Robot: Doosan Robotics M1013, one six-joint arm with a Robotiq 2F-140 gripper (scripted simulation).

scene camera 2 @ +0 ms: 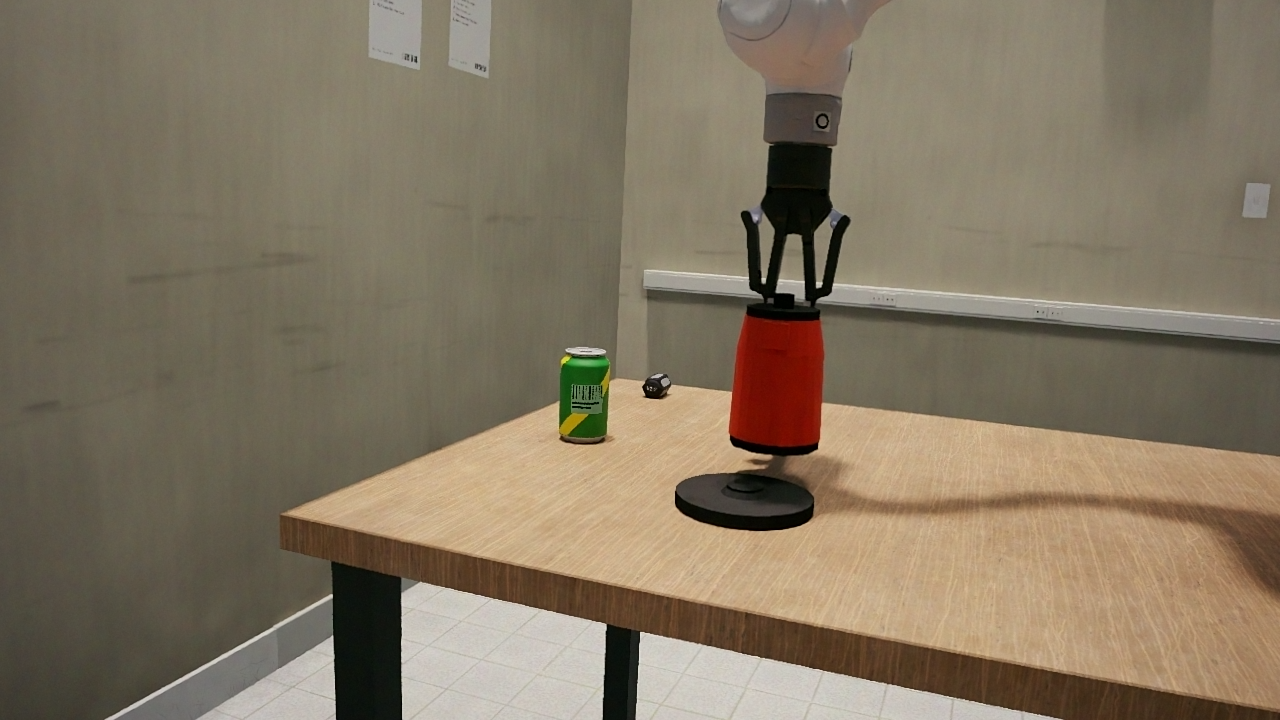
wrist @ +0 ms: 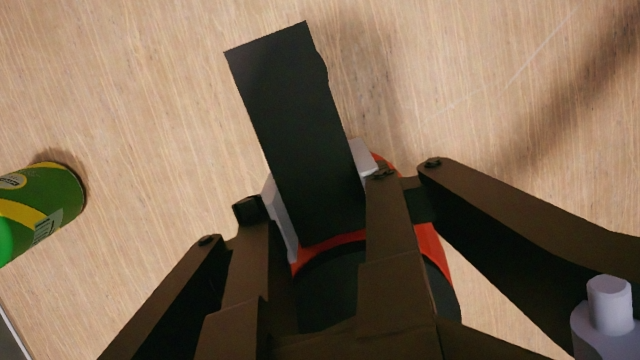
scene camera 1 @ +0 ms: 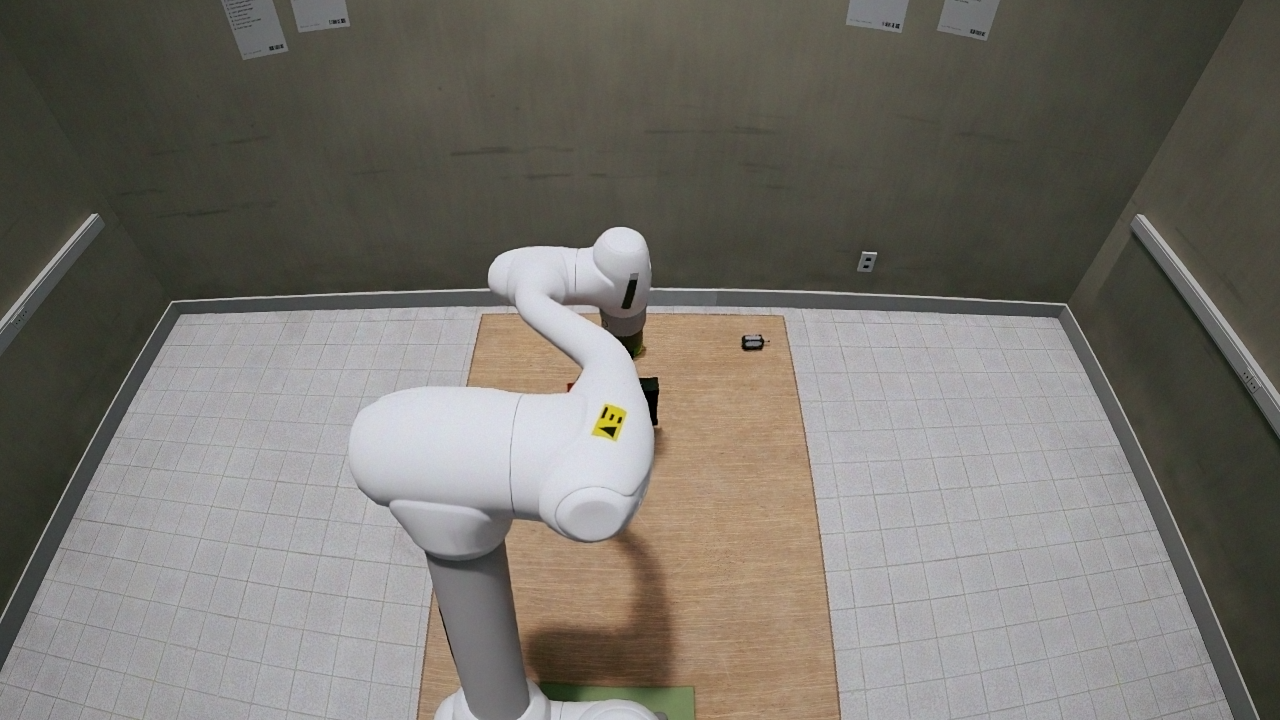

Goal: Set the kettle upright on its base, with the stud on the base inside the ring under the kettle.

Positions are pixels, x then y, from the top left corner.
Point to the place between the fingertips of the gripper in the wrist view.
323, 174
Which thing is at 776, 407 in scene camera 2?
A red kettle.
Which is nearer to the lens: the round black base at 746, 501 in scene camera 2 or the can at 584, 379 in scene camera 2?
The round black base.
